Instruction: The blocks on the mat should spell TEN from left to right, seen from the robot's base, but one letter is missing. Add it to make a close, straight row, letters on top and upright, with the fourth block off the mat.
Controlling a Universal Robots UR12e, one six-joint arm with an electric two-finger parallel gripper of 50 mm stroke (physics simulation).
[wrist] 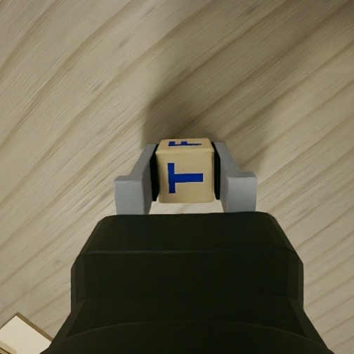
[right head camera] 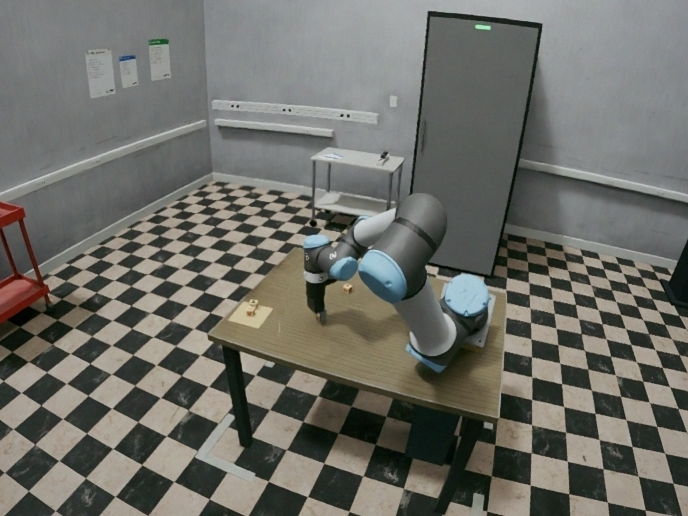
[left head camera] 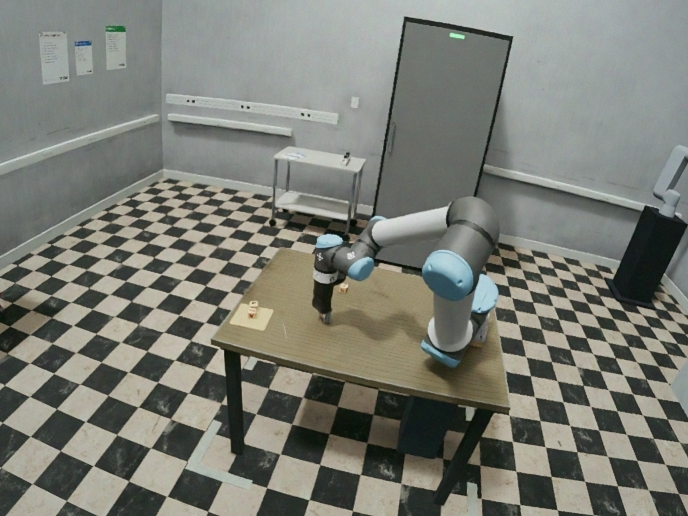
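Observation:
My gripper (left head camera: 325,318) (right head camera: 320,317) (wrist: 185,160) is shut on a wooden block with a blue T (wrist: 186,178) on its top face. In the wrist view the T lies sideways, its crossbar to the left, and part of another blue letter shows on a side face. The block is at table level or very near it. The pale yellow mat (left head camera: 261,319) (right head camera: 261,318) (wrist: 21,336) lies near the far-left table end. Two blocks, one (left head camera: 253,304) (right head camera: 253,302) and another (left head camera: 252,313) (right head camera: 250,312), stand close together on it; their top letters are too small to read.
A fourth block (left head camera: 344,288) (right head camera: 347,288) stands on the wooden table (left head camera: 366,344) (right head camera: 361,349) off the mat, behind the gripper in the head views. The arm's base stands at the table's right end. A white cart (left head camera: 319,157) (right head camera: 361,159) is beyond the table.

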